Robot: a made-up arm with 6 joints. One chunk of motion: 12 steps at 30 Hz.
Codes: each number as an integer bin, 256 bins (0 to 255) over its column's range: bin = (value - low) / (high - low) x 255, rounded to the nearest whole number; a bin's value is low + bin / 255 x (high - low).
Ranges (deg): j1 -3.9..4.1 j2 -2.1..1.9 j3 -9.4..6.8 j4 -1..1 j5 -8.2..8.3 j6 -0.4..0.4
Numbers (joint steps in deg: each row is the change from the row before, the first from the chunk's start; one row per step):
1: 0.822 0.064 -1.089 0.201 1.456 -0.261
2: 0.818 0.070 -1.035 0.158 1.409 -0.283
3: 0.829 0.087 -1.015 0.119 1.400 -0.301
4: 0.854 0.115 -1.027 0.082 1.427 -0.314
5: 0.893 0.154 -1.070 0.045 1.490 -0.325
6: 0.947 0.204 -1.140 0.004 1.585 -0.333
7: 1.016 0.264 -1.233 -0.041 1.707 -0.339
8: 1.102 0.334 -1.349 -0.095 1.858 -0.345
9: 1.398 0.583 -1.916 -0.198 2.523 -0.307
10: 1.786 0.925 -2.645 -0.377 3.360 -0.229
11: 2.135 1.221 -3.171 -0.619 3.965 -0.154
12: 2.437 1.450 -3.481 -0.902 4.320 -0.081
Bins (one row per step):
1: 151 138 131 153 149 44
2: 150 138 132 148 149 37
3: 151 139 132 143 148 32
4: 152 141 132 138 149 27
5: 153 144 131 133 150 24
6: 154 147 130 128 151 21
7: 157 151 129 122 153 19
8: 159 155 127 115 155 18
9: 169 171 118 102 166 30
10: 181 193 106 79 179 55
11: 192 212 98 49 188 78
12: 202 226 93 12 193 102

